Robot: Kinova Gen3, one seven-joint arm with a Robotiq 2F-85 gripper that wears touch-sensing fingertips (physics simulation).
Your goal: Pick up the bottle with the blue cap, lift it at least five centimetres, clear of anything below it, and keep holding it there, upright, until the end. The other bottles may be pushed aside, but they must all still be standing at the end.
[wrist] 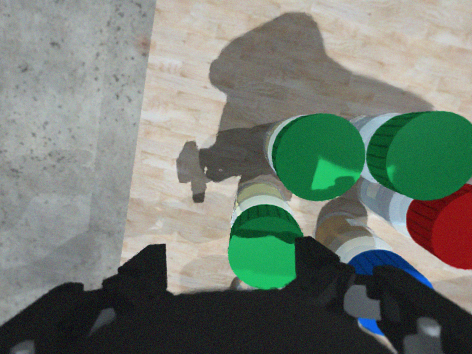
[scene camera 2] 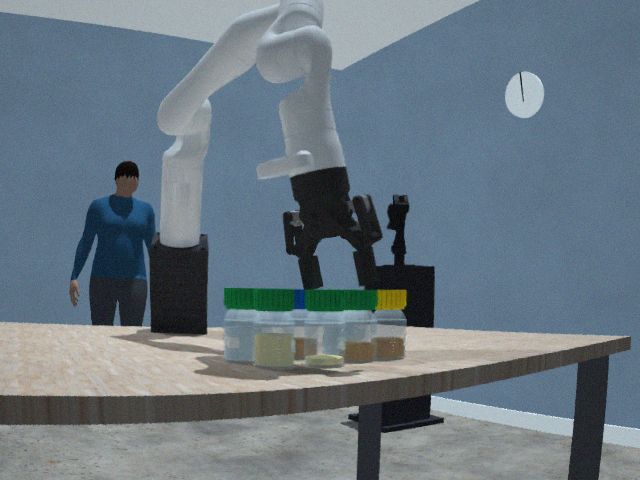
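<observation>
The bottle with the blue cap (scene camera 2: 299, 299) (wrist: 387, 261) stands on the table among the other bottles. In the scene view it is mostly hidden behind green-capped bottles; brown contents show low down. In the wrist view it is at the lower right, partly covered by the gripper's right-hand finger linkage. My gripper (scene camera 2: 340, 285) (wrist: 231, 261) is open and empty, tilted, with its fingertips around cap-top height in the scene view. In the wrist view a green-capped bottle (wrist: 262, 262) shows between the fingers, partly covered by the right one, and the blue cap lies outside that finger.
Other upright bottles crowd close: green-capped ones (scene camera 2: 274, 299) (wrist: 320, 157), another green-capped one (wrist: 432, 155), a red-capped one (wrist: 457, 227) and a yellow-capped one (scene camera 2: 391, 299). The table's edge (scene camera 2: 206, 408) runs in front. A person (scene camera 2: 121, 242) and a black stand (scene camera 2: 419, 294) are behind.
</observation>
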